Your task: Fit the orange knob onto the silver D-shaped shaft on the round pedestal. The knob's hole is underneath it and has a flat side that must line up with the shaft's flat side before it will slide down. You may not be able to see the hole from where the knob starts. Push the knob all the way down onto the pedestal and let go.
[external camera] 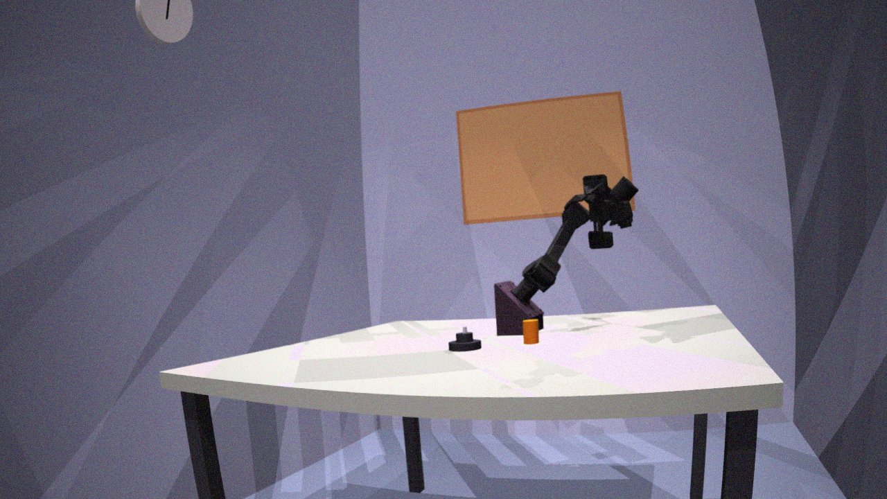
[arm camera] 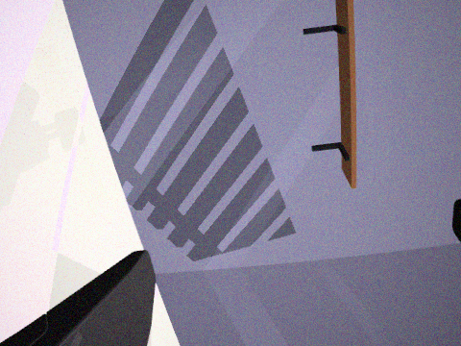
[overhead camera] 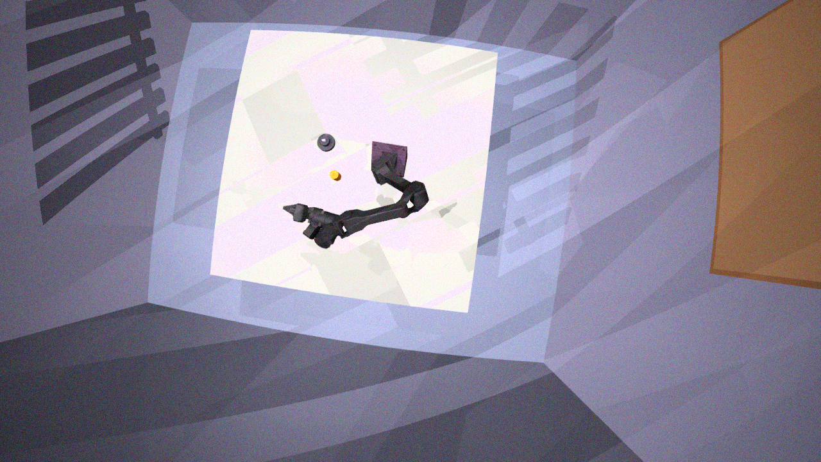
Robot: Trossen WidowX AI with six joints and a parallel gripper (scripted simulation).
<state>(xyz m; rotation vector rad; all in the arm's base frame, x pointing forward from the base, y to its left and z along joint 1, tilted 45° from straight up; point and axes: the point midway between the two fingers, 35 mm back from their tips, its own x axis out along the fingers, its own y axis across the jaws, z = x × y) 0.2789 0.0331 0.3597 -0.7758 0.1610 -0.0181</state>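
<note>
My gripper tip is now 8 cm past the orange knob, 19 cm to the left of it and 27 cm above it. Round my gripper tip: round pedestal: 34 cm to the right, 29 cm below.
</note>
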